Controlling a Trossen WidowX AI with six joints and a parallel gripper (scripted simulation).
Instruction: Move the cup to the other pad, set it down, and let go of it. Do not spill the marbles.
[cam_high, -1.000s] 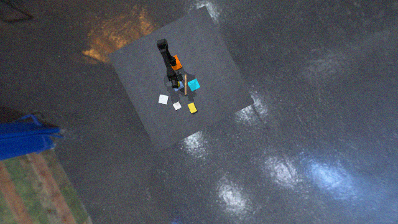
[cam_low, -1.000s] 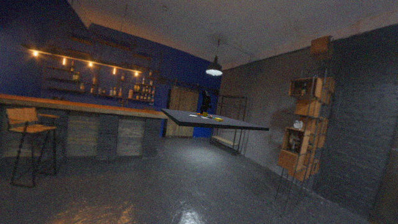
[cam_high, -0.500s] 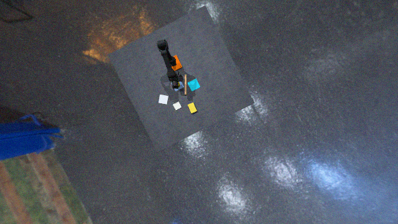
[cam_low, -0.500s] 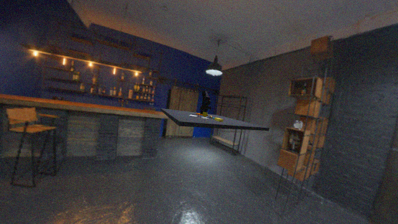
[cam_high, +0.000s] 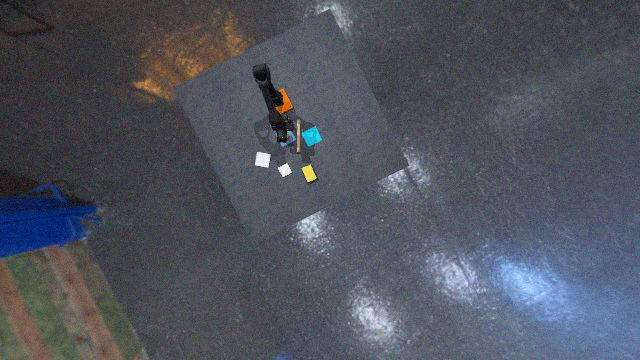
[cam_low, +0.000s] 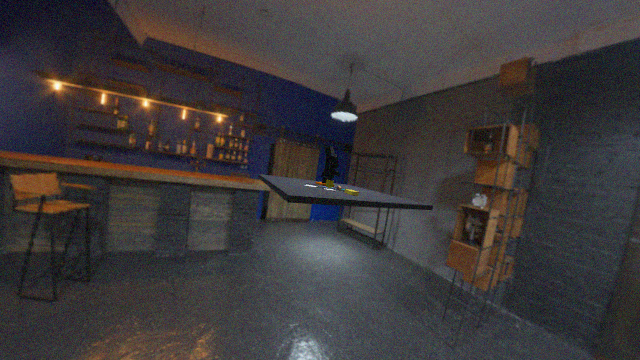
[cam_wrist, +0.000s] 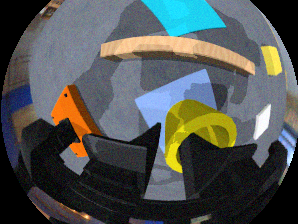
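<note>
The light blue pad is 4 cm below my gripper tip, 3 cm ahead of it and 1 cm to the right of it. The rest, counted from my gripper tip: yellow cup (2 cm ahead, 1 cm to the right); then wooden stick (8 cm to the left, 5 cm ahead, 3 cm below).
</note>
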